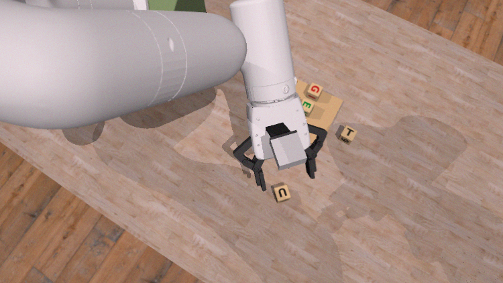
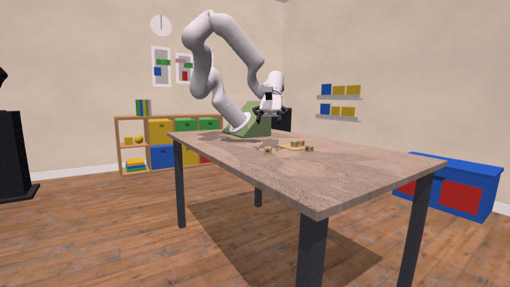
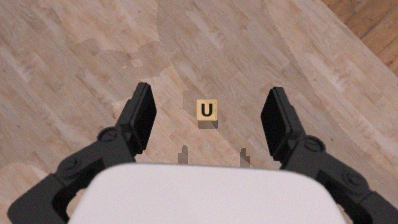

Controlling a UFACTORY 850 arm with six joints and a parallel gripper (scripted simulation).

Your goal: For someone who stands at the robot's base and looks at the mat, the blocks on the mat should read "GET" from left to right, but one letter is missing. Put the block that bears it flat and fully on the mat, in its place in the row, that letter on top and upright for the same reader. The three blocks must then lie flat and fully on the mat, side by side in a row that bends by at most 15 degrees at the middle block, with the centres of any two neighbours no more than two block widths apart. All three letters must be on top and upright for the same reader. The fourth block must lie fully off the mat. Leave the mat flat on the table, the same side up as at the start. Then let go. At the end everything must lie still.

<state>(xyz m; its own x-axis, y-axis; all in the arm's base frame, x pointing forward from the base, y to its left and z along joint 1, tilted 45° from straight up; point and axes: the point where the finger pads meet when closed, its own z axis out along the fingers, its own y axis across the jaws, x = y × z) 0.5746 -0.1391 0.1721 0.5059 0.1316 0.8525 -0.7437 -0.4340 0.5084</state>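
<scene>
Now: hand 8 cm short of the block, 20 cm to the right of it and 13 cm above it. The rest, counted from my hand: tan mat 4 cm behind, 21 cm to the left, 14 cm below.
</scene>
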